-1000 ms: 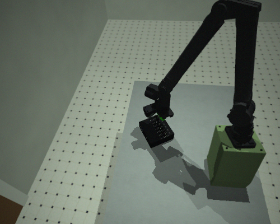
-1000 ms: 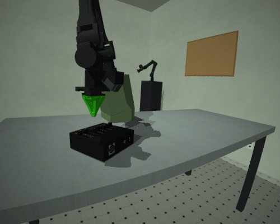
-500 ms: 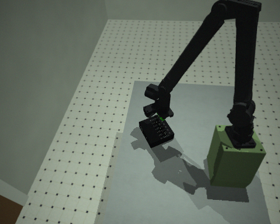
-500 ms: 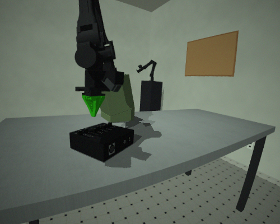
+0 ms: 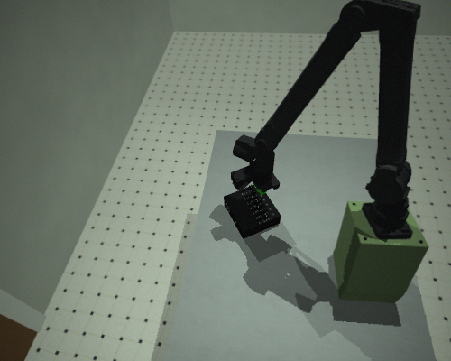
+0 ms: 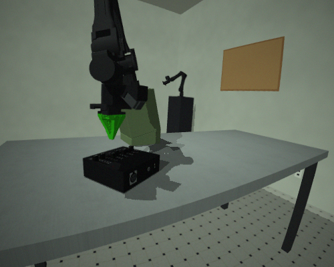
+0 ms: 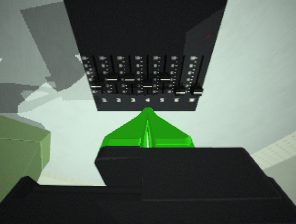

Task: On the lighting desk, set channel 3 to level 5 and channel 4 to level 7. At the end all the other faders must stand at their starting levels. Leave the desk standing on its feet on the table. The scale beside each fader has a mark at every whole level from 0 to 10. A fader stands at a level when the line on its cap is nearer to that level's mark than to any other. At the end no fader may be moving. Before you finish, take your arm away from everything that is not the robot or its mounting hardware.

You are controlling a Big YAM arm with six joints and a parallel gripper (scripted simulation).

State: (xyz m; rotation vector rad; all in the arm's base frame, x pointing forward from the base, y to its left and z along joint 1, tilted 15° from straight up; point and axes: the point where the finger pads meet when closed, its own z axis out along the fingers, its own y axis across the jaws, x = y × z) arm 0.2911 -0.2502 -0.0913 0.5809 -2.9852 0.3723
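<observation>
Now: the channel 4 fader cap 20 mm ahead of my hand, 10 mm to the left of it and 40 mm below it. Round my hand: channel 3 fader cap: 20 mm ahead, 30 mm to the left, 40 mm below.
</observation>
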